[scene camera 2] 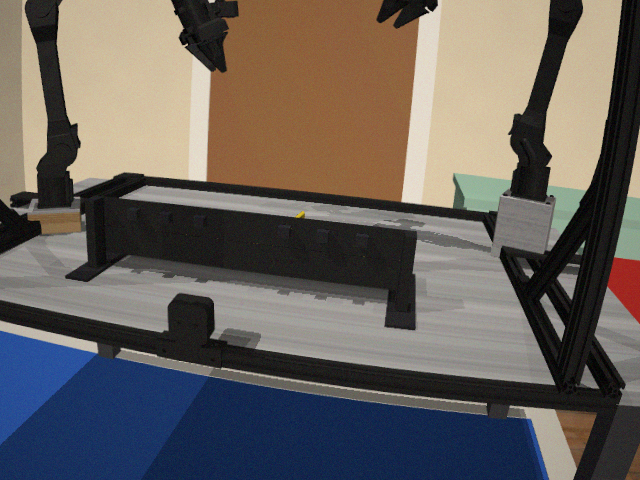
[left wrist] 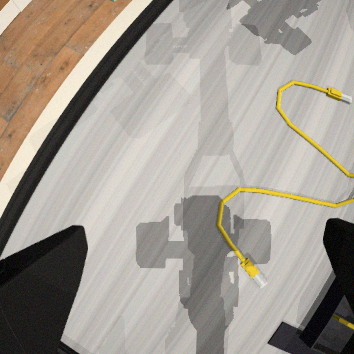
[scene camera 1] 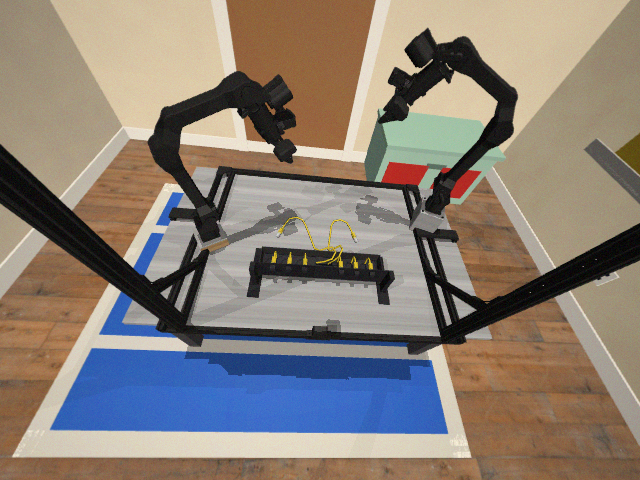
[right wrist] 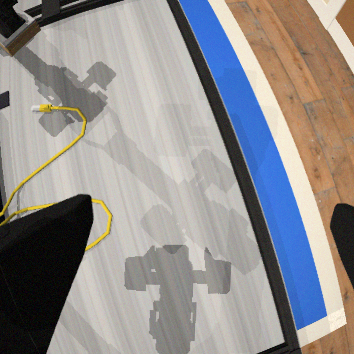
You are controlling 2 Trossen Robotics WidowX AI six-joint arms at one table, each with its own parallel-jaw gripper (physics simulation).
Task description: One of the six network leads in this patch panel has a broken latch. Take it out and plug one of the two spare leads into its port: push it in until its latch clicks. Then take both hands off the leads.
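Places are measured from the left arm's base along level axes (x ahead, y left, z up), in centimetres.
Pixels of known places: left gripper, fingertip midpoint: (scene camera 2: 218, 71) (left wrist: 209, 236); right gripper, fingertip midpoint: (scene camera 2: 386, 24) (scene camera 1: 381, 116) (right wrist: 219, 212); left arm's base at its link origin: (scene camera 2: 54, 203) (scene camera 1: 209, 233) (right wrist: 10, 25); right arm's base at its link origin: (scene camera 2: 529, 196) (scene camera 1: 433, 207).
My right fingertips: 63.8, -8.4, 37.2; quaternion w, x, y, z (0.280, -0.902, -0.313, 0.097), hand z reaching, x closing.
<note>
For each thing: its top centre in the pictures, then the offset to it from my right fingertips, as dx, dy, dz. "pt": a spot on its surface instead.
- black patch panel at its top centre: (scene camera 2: 242, 230) (scene camera 1: 322, 270) -35.6, -26.9, -33.4
- left spare lead at a spot on its surface: (left wrist: 265, 192) pt -27.9, -2.4, -41.0
- black frame at a spot on its surface: (scene camera 2: 310, 197) (scene camera 1: 322, 180) pt -5.8, +18.7, -40.6
The black patch panel (scene camera 1: 321, 272) (scene camera 2: 242, 237) stands on the table with six yellow leads in a row; their latches are too small to judge. The left spare lead (scene camera 1: 295, 218) (left wrist: 265, 192) (right wrist: 55, 160) lies behind it, its clear plug free. The right spare lead (scene camera 1: 338, 221) (left wrist: 315, 145) (right wrist: 109, 218) lies beside it; in the right wrist view a finger hides its plug. My left gripper (scene camera 1: 290, 159) (scene camera 2: 218, 70) (left wrist: 209, 236) is open and empty, high above the table behind the left spare's plug. My right gripper (scene camera 1: 381, 120) (scene camera 2: 388, 23) (right wrist: 219, 212) is open and empty, higher and farther back.
A black frame (scene camera 1: 320, 179) (scene camera 2: 310, 197) edges the table, with slanted posts at both front corners. A small black block (scene camera 2: 190, 317) stands on the front rail. A green cabinet (scene camera 1: 434, 134) with red doors stands behind the table at the right. The spare leads' cables converge behind the panel's middle.
</note>
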